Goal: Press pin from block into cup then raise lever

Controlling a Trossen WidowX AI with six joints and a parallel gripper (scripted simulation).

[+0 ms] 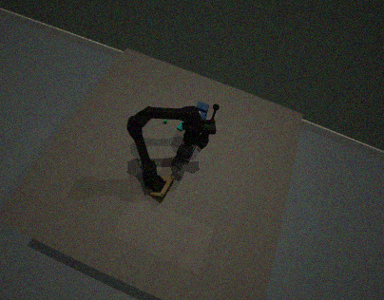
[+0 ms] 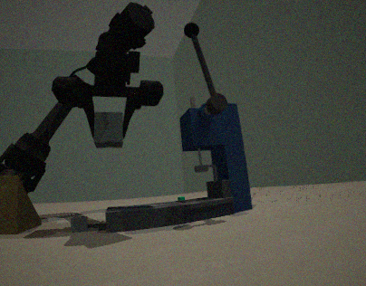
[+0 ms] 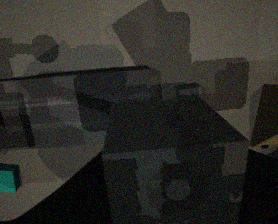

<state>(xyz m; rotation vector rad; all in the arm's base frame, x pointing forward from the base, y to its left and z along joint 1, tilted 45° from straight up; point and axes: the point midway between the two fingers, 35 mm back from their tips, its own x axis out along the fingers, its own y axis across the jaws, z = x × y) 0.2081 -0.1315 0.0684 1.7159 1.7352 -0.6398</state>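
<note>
The thin punch is 170 mm ahead of my gripper tip and 30 mm to the left of it. Round my gripper tip: pale round pin (30 mm above, 10 mm to the right); then teal block (190 mm ahead, 140 mm below, 120 mm to the left); then dark lever (160 mm ahead, 120 mm above, 40 mm to the right).
</note>
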